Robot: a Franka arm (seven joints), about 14 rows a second.
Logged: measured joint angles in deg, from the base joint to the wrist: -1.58, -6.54, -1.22, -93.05, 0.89, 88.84, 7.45; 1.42, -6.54, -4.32, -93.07, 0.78, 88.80, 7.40; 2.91, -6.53, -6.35, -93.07, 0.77, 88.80, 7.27; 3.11, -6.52, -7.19, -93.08, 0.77, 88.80, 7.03; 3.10, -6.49, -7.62, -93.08, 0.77, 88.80, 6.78; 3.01, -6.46, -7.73, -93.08, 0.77, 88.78, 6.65; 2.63, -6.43, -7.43, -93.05, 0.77, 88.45, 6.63; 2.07, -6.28, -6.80, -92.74, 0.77, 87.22, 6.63; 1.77, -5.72, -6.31, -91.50, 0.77, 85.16, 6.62; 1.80, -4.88, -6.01, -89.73, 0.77, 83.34, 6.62; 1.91, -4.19, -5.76, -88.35, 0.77, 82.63, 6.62; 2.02, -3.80, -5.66, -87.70, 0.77, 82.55, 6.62
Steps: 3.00, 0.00, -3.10, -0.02, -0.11, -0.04, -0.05; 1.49, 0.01, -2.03, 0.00, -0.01, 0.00, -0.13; 0.20, 0.01, -0.84, -0.01, 0.00, 0.00, -0.24; -0.01, 0.03, -0.43, 0.00, 0.00, 0.00, -0.25; -0.09, 0.03, -0.11, 0.00, 0.00, -0.02, -0.13; -0.38, 0.03, 0.30, 0.03, 0.00, -0.33, -0.02; -0.56, 0.15, 0.63, 0.31, 0.00, -1.23, 0.00; -0.30, 0.56, 0.49, 1.24, 0.00, -2.06, -0.01; 0.03, 0.84, 0.30, 1.77, 0.00, -1.82, 0.00; 0.11, 0.69, 0.25, 1.38, 0.00, -0.71, 0.00; 0.11, 0.39, 0.10, 0.65, 0.00, -0.08, 0.00
